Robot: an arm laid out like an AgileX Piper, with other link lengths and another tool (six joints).
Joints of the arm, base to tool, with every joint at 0 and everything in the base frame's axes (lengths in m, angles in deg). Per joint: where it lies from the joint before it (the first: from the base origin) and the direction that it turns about. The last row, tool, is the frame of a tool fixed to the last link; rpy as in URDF.
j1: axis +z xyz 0 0 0.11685
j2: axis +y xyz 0 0 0
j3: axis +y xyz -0.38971 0 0.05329
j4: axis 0.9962 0 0.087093 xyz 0.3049 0 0.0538
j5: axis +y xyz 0 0 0
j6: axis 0.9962 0 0.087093 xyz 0.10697 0 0.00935
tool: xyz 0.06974 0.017 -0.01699 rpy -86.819 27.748 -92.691
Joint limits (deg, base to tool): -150..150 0..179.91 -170..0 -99.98..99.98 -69.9..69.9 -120..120
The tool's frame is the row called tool.
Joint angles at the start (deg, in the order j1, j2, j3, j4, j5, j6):
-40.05 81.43 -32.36 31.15 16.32 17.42
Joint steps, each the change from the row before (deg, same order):
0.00 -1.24 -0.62 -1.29 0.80 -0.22
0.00 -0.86 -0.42 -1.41 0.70 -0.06
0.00 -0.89 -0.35 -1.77 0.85 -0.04
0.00 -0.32 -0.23 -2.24 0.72 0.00
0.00 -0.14 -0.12 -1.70 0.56 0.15
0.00 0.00 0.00 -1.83 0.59 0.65
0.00 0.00 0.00 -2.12 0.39 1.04
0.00 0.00 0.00 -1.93 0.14 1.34
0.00 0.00 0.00 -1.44 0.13 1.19
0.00 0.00 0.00 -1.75 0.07 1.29
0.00 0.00 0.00 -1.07 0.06 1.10
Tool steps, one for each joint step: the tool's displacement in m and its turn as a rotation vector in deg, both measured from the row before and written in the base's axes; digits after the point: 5 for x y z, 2 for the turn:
-0.00034 0.00043 0.00881 -1.37 -0.42 1.36
-0.00110 0.00061 0.00555 -1.09 0.04 1.24
-0.00214 0.00113 0.00484 -1.17 0.34 1.48
-0.00260 0.00045 0.00075 -1.11 1.06 1.66
-0.00216 0.00034 -0.00030 -0.67 0.92 1.12
-0.00260 0.00049 -0.00175 -0.32 1.09 0.77
-0.00256 -0.00032 -0.00157 -0.47 1.04 0.55
-0.00187 -0.00095 -0.00104 -0.42 0.72 0.10
-0.00136 -0.00072 -0.00073 -0.22 0.50 -0.09
-0.00158 -0.00110 -0.00078 -0.42 0.59 0.01
-0.00086 -0.00070 -0.00040 -0.11 0.29 -0.26

